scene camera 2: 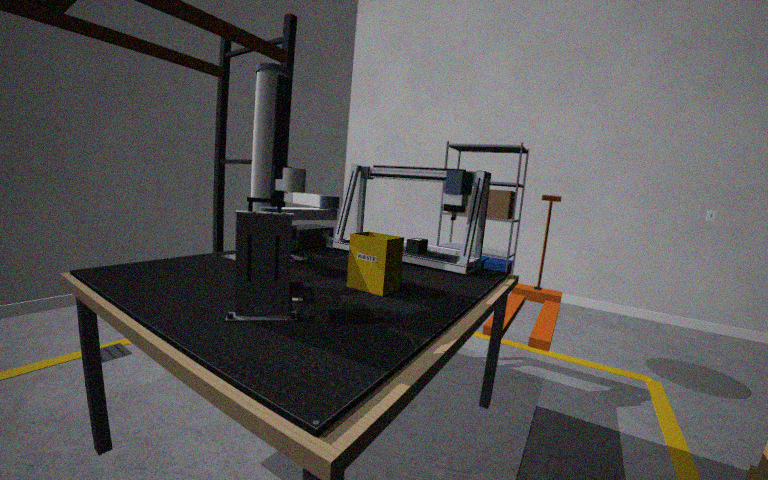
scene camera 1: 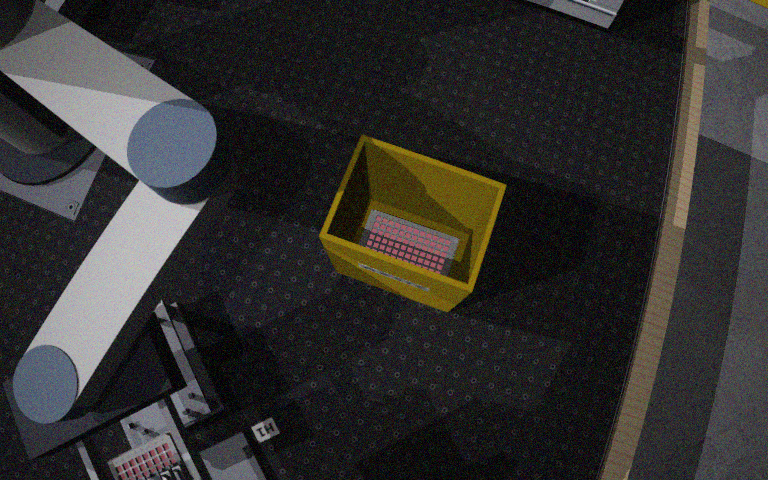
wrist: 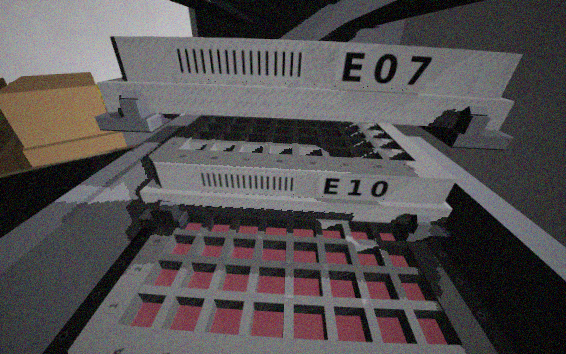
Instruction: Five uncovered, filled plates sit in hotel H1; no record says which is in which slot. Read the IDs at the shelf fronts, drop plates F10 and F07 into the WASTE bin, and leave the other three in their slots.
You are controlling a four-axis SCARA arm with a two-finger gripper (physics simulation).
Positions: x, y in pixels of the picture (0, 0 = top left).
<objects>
A grey RG stand (scene camera 1: 198, 406): 0.68 m from the lens.
</objects>
